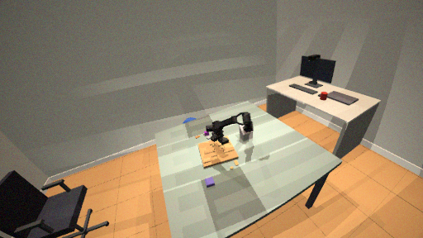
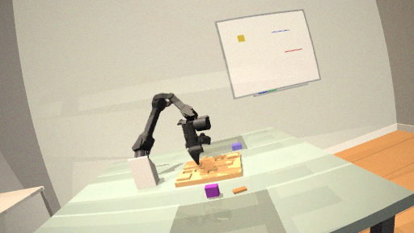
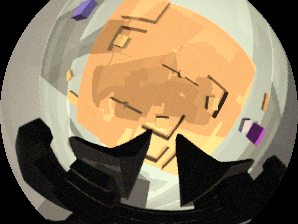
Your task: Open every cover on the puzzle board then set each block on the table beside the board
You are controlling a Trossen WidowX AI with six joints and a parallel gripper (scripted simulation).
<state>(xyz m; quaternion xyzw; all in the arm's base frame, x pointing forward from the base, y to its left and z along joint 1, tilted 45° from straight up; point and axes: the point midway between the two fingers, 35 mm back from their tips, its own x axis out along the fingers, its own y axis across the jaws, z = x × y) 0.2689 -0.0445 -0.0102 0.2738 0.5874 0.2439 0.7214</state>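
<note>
My gripper tip is 50 mm short of the wooden puzzle board and 30 mm above it. Round my gripper tip: violet block (270 mm ahead, 260 mm to the left, 40 mm below); then small yellow piece (220 mm to the left, 50 mm below).
</note>
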